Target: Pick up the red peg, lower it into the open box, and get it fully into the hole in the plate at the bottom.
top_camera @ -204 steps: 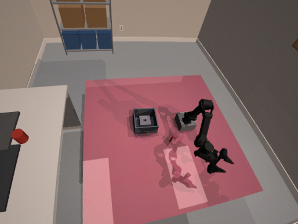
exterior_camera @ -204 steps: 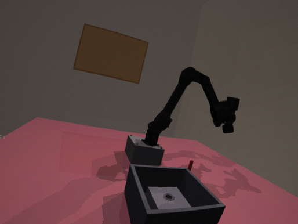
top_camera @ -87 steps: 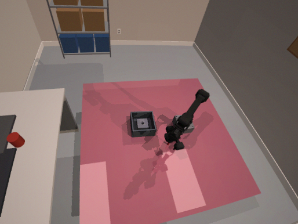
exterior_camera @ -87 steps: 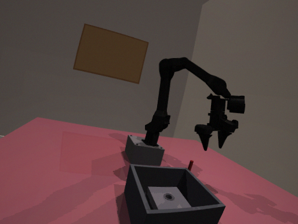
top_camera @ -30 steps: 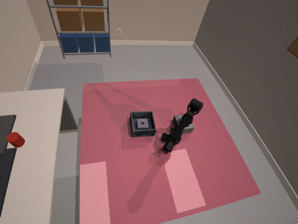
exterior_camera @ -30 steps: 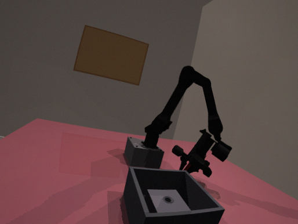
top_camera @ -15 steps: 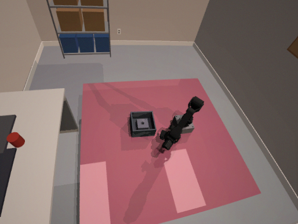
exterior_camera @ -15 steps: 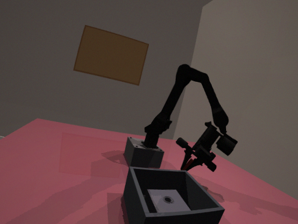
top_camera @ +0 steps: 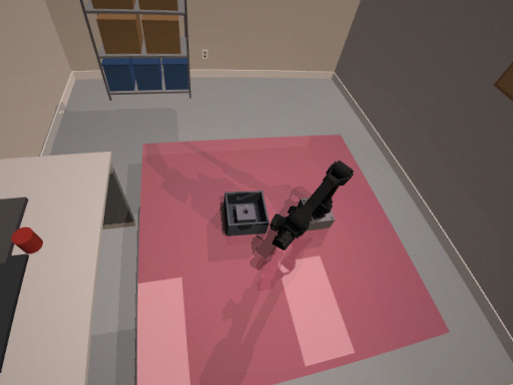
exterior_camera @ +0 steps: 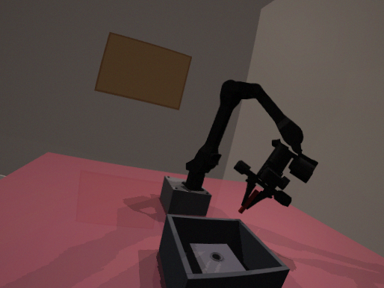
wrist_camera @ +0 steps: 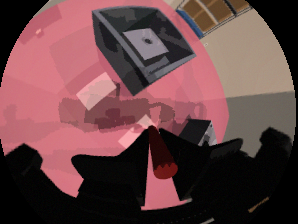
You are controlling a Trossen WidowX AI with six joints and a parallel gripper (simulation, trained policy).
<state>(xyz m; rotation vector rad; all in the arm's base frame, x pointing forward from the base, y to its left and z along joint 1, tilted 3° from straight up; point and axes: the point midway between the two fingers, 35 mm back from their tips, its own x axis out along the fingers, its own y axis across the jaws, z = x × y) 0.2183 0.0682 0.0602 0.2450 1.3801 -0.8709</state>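
My gripper tip is now 120 mm short of the grey plate, 160 mm to the left of it and 60 mm above it. The rest, counted from my gripper tip: red peg: 10 mm to the left, 20 mm above; dark box: 120 mm ahead, 160 mm to the right, 80 mm below.
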